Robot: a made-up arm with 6 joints.
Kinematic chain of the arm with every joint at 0, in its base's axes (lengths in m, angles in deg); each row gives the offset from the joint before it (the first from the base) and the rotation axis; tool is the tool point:
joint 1: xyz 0 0 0.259 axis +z
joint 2: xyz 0 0 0 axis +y
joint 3: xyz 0 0 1.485 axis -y
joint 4: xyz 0 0 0 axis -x
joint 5: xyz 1.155 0 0 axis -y
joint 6: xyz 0 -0.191 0 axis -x
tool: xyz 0 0 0
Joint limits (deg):
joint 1: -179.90..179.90
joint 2: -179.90..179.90
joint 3: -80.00..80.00
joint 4: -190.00..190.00
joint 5: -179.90..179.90
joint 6: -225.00..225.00
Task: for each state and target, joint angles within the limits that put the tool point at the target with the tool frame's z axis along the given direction. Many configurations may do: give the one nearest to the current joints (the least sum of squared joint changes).
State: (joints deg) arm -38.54 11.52 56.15 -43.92 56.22 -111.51
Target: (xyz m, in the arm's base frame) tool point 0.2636 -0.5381 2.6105 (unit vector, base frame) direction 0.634 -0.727 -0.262
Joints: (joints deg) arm -54.75 -6.88 50.02 -60.06 28.64 -129.47
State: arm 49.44 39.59 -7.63 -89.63 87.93 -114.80
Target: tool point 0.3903 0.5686 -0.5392 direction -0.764 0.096 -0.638
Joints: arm 47.03 88.13 -37.36 -122.28 55.85 -160.71
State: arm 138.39 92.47 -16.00 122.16 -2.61 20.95
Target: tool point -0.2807 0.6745 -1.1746 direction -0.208 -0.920 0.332
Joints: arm 104.42 109.12 -24.46 122.94 -22.48 27.92
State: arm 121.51 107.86 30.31 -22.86 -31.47 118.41
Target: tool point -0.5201 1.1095 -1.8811 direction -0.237 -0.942 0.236
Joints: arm 124.07 131.79 47.34 -2.48 -24.50 135.83
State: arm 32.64 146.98 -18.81 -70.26 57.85 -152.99
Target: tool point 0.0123 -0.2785 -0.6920 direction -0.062 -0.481 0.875
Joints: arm 66.25 143.20 -41.41 -49.75 50.84 -133.50
